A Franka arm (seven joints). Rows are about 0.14 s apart.
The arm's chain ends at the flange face. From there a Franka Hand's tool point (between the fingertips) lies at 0.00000 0.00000 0.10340 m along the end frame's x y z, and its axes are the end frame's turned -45 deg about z.
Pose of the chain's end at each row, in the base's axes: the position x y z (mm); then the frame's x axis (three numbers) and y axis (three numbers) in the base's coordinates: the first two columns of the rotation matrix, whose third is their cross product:
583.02, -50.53, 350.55, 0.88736, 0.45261, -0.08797, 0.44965, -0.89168, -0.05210
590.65, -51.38, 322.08, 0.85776, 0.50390, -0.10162, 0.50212, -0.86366, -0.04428
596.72, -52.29, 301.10, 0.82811, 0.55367, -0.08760, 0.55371, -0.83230, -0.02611
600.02, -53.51, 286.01, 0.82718, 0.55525, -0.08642, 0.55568, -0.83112, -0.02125
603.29, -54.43, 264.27, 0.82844, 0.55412, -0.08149, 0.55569, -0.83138, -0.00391
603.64, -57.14, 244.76, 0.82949, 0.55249, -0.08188, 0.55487, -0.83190, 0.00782
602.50, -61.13, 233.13, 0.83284, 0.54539, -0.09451, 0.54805, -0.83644, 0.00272
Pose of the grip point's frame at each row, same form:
572.47, -49.84, 247.69, 0.30951, 0.95056, -0.02536, 0.94541, -0.31047, -0.09904
579.27, -52.73, 219.32, 0.25148, 0.96701, -0.04055, 0.96158, -0.25439, -0.10317
587.69, -55.07, 198.13, 0.19403, 0.98003, -0.04348, 0.97709, -0.19702, -0.08041
591.37, -56.66, 183.02, 0.19198, 0.98031, -0.04608, 0.97783, -0.19507, -0.07613
596.06, -58.78, 161.21, 0.19286, 0.97970, -0.05486, 0.97873, -0.19605, -0.06039
597.04, -62.51, 141.71, 0.19419, 0.97891, -0.06343, 0.97889, -0.19757, -0.05237
594.48, -66.72, 130.19, 0.20138, 0.97710, -0.06875, 0.97644, -0.20580, -0.06491

